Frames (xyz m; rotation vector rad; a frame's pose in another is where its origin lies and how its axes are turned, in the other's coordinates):
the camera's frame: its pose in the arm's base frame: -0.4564 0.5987 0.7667 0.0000 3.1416 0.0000
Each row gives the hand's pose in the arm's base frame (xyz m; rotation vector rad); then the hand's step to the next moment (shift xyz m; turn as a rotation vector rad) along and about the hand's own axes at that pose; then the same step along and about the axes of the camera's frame.
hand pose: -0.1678 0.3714 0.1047 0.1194 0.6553 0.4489
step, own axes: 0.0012 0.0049 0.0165 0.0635 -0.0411 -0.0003
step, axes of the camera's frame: -0.0092 0.0055 -0.0136 -0.0593 -0.0090 0.0460
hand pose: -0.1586 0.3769 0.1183 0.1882 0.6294 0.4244
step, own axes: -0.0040 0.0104 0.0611 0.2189 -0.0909 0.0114
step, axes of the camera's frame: -0.0307 0.0050 -0.0538 -0.1955 0.0140 0.1337
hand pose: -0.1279 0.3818 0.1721 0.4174 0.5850 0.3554
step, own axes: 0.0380 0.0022 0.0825 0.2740 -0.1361 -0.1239
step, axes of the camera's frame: -0.0782 -0.0043 -0.0461 -0.1671 0.0364 0.2823
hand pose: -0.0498 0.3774 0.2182 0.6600 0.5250 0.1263
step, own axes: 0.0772 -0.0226 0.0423 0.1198 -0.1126 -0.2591
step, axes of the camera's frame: -0.0867 -0.0199 0.0185 0.0327 0.0871 0.2924
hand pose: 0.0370 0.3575 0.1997 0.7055 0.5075 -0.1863
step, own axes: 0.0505 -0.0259 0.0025 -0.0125 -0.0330 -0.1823
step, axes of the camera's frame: -0.0360 -0.0209 0.0387 0.0913 0.0956 0.1304
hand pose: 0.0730 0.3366 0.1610 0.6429 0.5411 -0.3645
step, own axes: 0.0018 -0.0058 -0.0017 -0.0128 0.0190 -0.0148
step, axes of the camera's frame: 0.0019 -0.0035 0.0049 0.0065 0.0257 -0.0063
